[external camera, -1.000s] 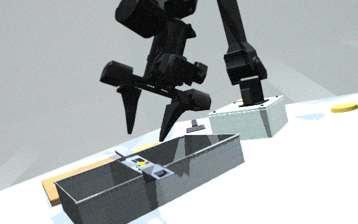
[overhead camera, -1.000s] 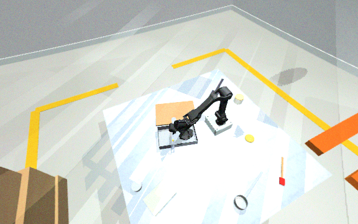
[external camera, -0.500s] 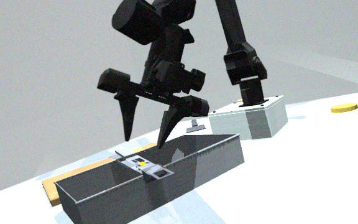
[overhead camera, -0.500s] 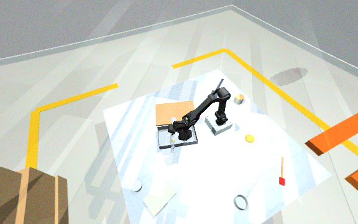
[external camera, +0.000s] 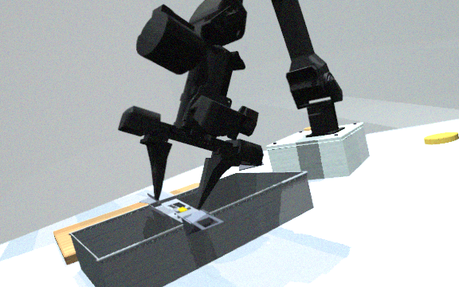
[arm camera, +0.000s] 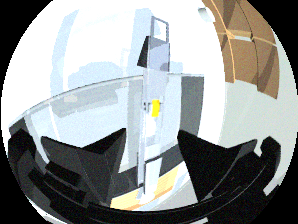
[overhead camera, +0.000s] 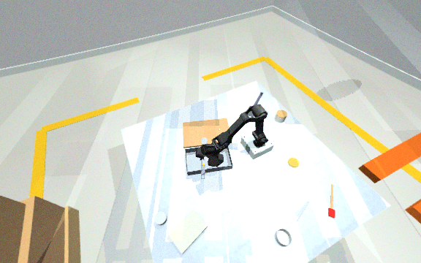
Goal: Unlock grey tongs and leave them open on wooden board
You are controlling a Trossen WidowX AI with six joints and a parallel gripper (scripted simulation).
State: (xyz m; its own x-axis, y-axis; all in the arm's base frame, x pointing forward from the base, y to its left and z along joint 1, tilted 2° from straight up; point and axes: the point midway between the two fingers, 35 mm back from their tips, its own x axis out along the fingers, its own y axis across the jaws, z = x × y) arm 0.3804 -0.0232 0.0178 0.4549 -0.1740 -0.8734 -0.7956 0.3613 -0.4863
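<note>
Now: gripper tip 4 cm past the grey roasting tin, 2 cm to the left of it and 4 cm above it. The rest, counted from my gripper tip: dark scraper: 61 cm behind, 36 cm to the right, 6 cm below; wooden board: 12 cm behind, 26 cm to the right, 6 cm below; cork-topped jar: 71 cm behind, 15 cm to the right, 3 cm below.
</note>
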